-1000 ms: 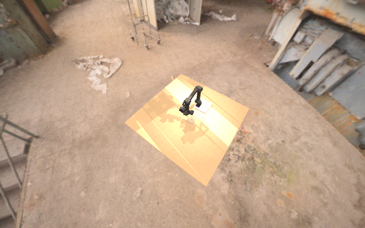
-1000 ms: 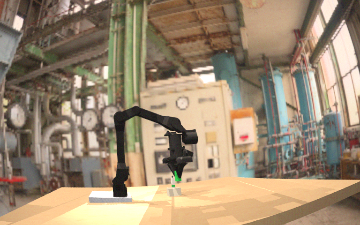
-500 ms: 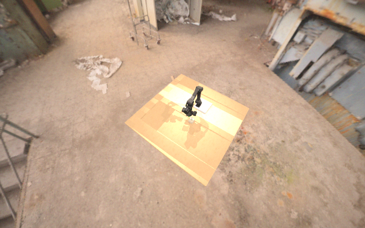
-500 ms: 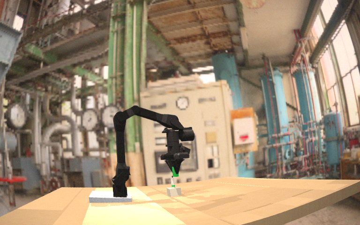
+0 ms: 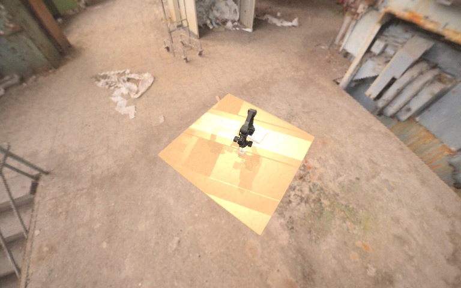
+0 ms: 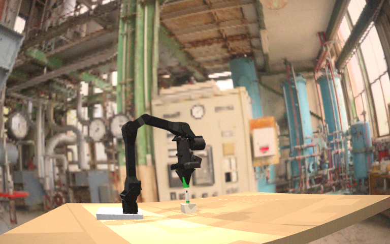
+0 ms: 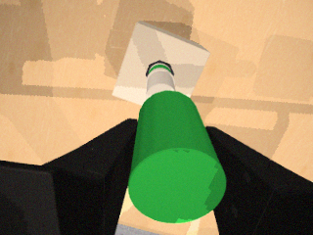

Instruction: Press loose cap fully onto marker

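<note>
Now: the white marker 5 cm below my gripper tip. The rest, counted from my gripper tip: green cap: 1 cm above; then holder block: 11 cm below.
</note>
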